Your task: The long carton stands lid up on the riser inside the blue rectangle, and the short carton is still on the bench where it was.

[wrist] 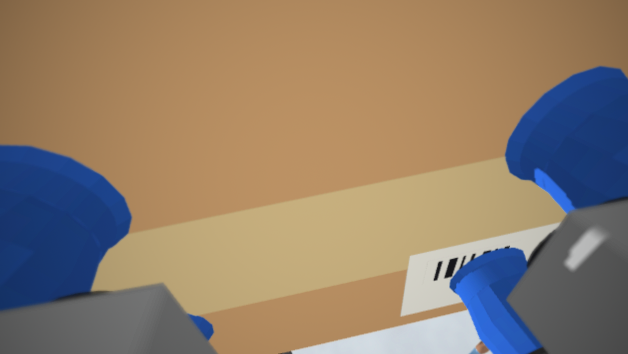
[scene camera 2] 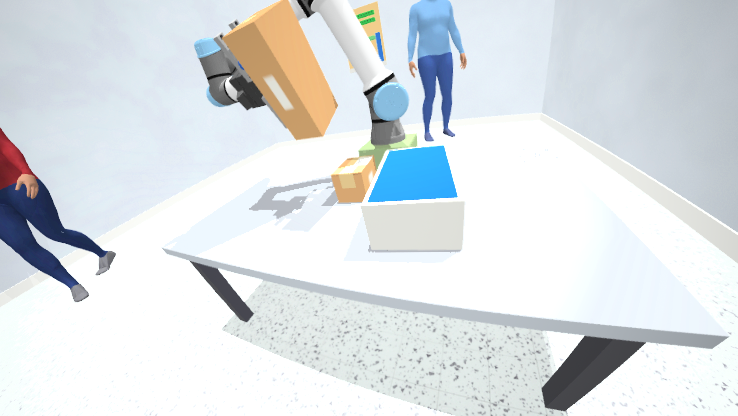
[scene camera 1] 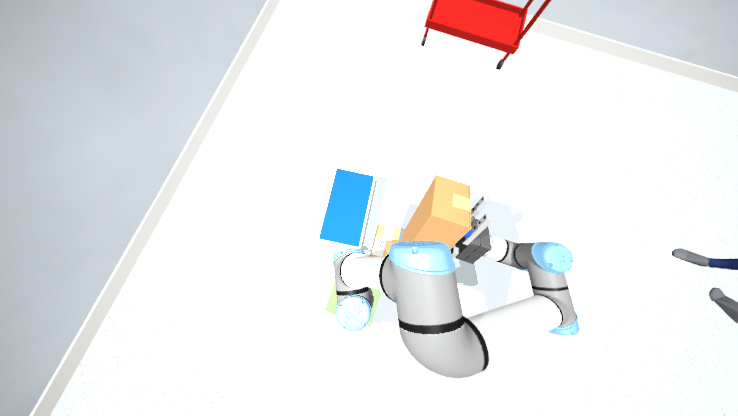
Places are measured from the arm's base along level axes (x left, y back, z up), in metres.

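Pixels of known places: hand, its tool point: (wrist: 325, 223); arm's base, origin of its link: (scene camera 2: 388, 139).
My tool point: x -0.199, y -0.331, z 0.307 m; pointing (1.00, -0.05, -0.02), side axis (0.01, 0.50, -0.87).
For each thing: its top centre in the pictures, then the offset to it from my tool point. Level surfaces: height alone.
- long carton, centre of its top: (wrist: 118, 306) (scene camera 1: 452, 221) (scene camera 2: 269, 4) dy +0.003, dx +0.039, dz +0.159 m
- bench, height of its surface: dz -0.410 m
- riser, centre of its top: (scene camera 2: 413, 167) (scene camera 1: 347, 206) dy -0.046, dx +0.349, dz -0.290 m
- blue rectangle, centre of its top: (scene camera 2: 413, 167) (scene camera 1: 347, 206) dy -0.046, dx +0.349, dz -0.290 m
- short carton, centre of its top: (scene camera 2: 353, 164) (scene camera 1: 386, 242) dy +0.062, dx +0.134, dz -0.307 m
The long carton (scene camera 1: 448, 217) (scene camera 2: 294, 67) (wrist: 300, 125) hangs tilted in the air, clear of the bench (scene camera 2: 516, 279). My suction gripper (scene camera 1: 472, 232) (scene camera 2: 241, 67) is on its taped face, which shows tape and a barcode label in the wrist view, and holds it. The riser (scene camera 2: 416, 227) is a white box on the bench, with the blue rectangle (scene camera 1: 347, 206) (scene camera 2: 416, 175) on top; no carton stands on it. The short carton (scene camera 1: 382, 238) (scene camera 2: 347, 188) sits on the bench beside the riser, partly hidden by the arm in scene camera 1.
The arm's green base block (scene camera 2: 367, 150) stands behind the riser. A person in light blue (scene camera 2: 434, 31) stands beyond the arm. A person in red (scene camera 2: 7, 162) is at the left edge of scene camera 2. A red cart (scene camera 1: 470, 38) stands at the top of scene camera 1.
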